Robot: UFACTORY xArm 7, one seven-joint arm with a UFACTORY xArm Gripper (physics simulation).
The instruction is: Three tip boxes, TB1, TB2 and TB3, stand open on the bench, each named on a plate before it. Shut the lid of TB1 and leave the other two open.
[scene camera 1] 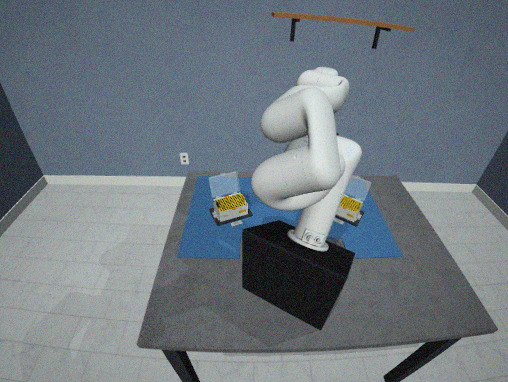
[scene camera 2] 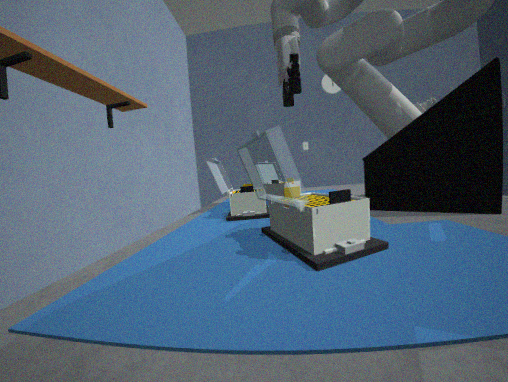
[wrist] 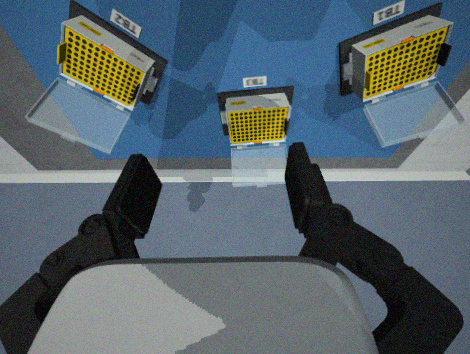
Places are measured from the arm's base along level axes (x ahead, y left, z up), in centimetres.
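Pixels of known places: gripper, fingertip midpoint: (scene camera 2: 291, 100) (wrist: 218, 164); arm's base at its link origin: (scene camera 1: 307, 241) (scene camera 2: 408, 131).
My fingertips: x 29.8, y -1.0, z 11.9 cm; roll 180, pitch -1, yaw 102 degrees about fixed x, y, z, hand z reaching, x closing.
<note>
Ahead of a thing's pixels: the offset from my fingertips to its top centre. "spot": to the spot under its first point. Level surfaces: height alone.
TB1 @(dx -2.3, dy +28.3, dz -23.6 cm) (scene camera 1: 231, 209) (scene camera 2: 342, 225) (wrist: 407, 62) stands at the left in scene camera 1, nearest in scene camera 2 and upper right in the wrist view; its clear lid @(dx +4.5, dy +32.2, dz -14.9 cm) (scene camera 1: 225, 185) (scene camera 2: 286, 152) (wrist: 412, 116) stands open, tilted back. TB2 @(dx +5.4, dy -19.9, dz -22.8 cm) (scene camera 1: 351, 206) (wrist: 102, 62) is on the opposite side, its lid @(spot: dx +10.4, dy -25.8, dz -20.1 cm) (scene camera 1: 360, 188) (wrist: 82, 116) open. TB3 (scene camera 2: 247, 204) (wrist: 257, 122) is in the middle towards the wall, its lid @(dx +19.8, dy +8.9, dz -14.9 cm) (scene camera 2: 218, 176) (wrist: 259, 164) open; the arm hides it in scene camera 1. My gripper (scene camera 2: 292, 98) (wrist: 218, 164) is open and empty, pointing down high above the boxes. The arm hides it in scene camera 1.
The boxes stand on dark base plates on a blue mat @(dz -30.2 cm) (scene camera 1: 200, 245) (scene camera 2: 200, 310). The arm's black pedestal (scene camera 1: 295, 272) (scene camera 2: 445, 165) stands on the near side of the bench @(dz -30.5 cm) (scene camera 1: 200, 310). A wooden shelf (scene camera 1: 345, 21) (scene camera 2: 70, 72) is high on the wall behind the bench.
</note>
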